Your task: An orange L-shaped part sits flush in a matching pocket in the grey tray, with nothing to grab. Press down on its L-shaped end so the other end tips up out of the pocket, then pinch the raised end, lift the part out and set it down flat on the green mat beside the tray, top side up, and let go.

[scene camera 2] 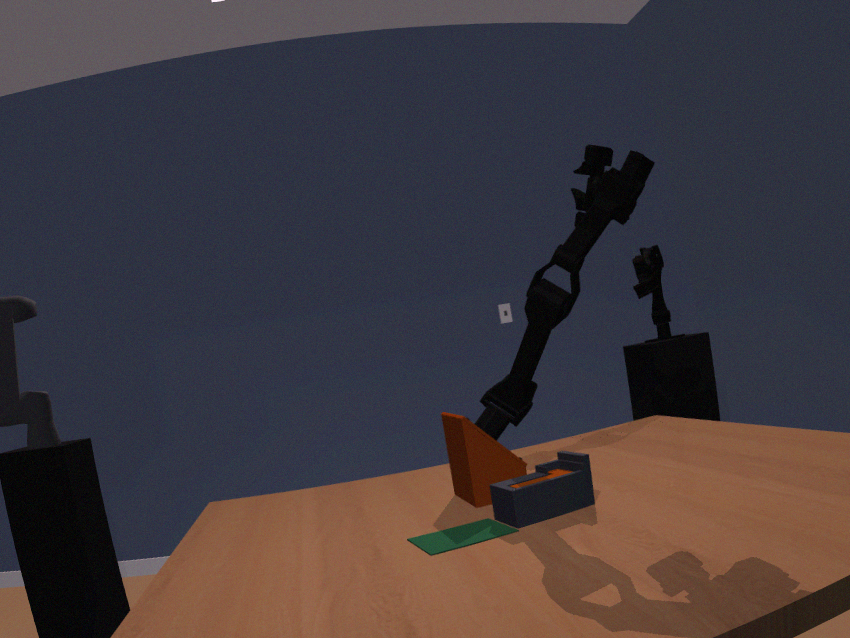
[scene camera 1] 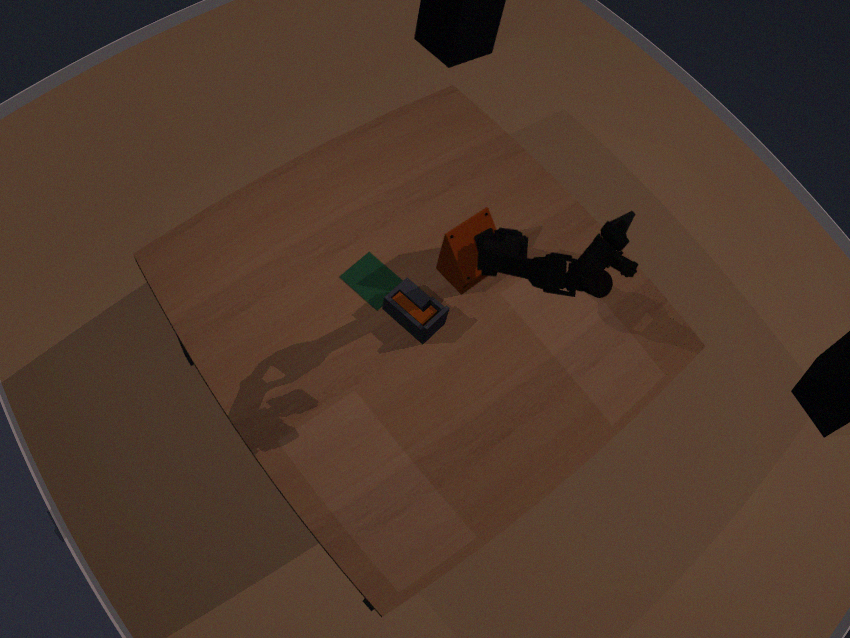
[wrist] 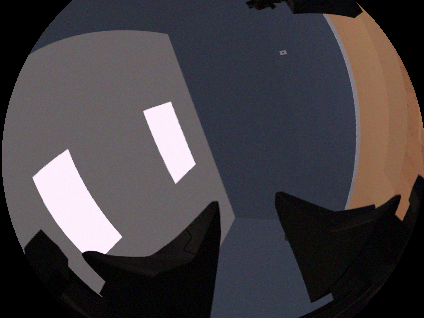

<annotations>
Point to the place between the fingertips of the gripper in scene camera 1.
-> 632,214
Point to a green mat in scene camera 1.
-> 370,278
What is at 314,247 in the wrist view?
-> The gripper.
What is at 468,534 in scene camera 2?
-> A green mat.
</annotations>
